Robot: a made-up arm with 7 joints. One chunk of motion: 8 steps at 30 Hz.
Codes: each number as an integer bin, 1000 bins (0 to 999) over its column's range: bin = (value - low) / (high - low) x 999, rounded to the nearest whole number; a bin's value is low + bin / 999 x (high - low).
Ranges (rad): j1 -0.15..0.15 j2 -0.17..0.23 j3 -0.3..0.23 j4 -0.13..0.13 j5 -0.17..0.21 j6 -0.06..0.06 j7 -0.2..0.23
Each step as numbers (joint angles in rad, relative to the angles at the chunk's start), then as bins.
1 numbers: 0.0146 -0.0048 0.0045 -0.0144 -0.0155 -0.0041 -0.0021
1 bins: 548 413 574 444 406 465 460
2 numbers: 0.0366 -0.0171 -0.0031 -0.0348 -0.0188 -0.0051 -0.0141
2 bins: 621 382 560 366 397 457 432
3 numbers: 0.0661 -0.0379 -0.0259 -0.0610 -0.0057 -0.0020 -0.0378
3 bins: 720 330 517 265 432 483 377
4 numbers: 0.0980 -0.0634 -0.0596 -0.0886 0.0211 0.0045 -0.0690
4 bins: 826 266 453 159 502 537 304
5 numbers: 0.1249 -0.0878 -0.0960 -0.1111 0.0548 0.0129 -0.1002
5 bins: 915 205 385 73 591 607 232
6 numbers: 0.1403 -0.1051 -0.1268 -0.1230 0.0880 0.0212 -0.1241
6 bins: 967 162 326 27 678 676 176
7 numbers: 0.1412 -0.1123 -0.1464 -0.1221 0.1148 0.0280 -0.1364
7 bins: 970 144 290 30 749 733 148
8 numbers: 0.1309 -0.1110 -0.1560 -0.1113 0.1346 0.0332 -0.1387
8 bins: 935 147 271 72 801 776 142
